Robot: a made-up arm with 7 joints.
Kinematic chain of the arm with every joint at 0, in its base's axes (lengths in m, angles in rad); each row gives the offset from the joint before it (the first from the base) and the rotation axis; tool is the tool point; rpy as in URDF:
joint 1: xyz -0.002 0.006 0.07 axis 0 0.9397 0.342
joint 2: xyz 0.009 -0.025 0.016 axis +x
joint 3: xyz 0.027 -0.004 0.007 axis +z
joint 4: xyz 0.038 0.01 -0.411 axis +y
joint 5: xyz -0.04 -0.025 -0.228 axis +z
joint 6: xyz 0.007 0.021 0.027 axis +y
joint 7: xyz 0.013 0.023 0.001 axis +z
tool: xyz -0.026 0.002 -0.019 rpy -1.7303 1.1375 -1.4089
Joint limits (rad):
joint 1: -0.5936..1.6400
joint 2: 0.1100..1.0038
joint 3: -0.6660..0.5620
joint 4: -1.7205..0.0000
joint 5: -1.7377..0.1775
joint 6: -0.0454..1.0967
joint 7: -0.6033..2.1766
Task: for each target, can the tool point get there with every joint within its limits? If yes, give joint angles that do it. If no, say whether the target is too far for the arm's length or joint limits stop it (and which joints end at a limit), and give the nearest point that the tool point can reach.
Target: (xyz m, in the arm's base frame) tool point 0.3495 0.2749 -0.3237
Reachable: yes | joints -0.3449 0.5606 -0.0248 -0.6469 -0.5087 0.5377 0.5169
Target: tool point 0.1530 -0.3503 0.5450
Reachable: no: joint limits stop it (at a limit: joint 1, joint 2, joint 4, joint 6, joint 7) | nearest point 0.3707 -0.1734 -0.0964 | short by 0.700 m
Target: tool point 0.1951 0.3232 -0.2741
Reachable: yes | joints 0.1714 0.7088 0.0872 -1.4337 -0.6968 0.9114 0.3332
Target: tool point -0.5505 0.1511 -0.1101
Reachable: yes | joints 1.4369 0.4253 0.4378 -0.4678 -1.2679 0.5364 0.7930
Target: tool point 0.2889 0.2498 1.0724
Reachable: no: too far | nearest point 0.2921 0.3169 0.1710 | short by 0.904 m
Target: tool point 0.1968 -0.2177 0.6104
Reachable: no: joint limits stop it (at a limit: joint 1, joint 2, joint 4, joint 6, joint 7) | nearest point 0.3255 0.2700 0.1538 | short by 0.680 m
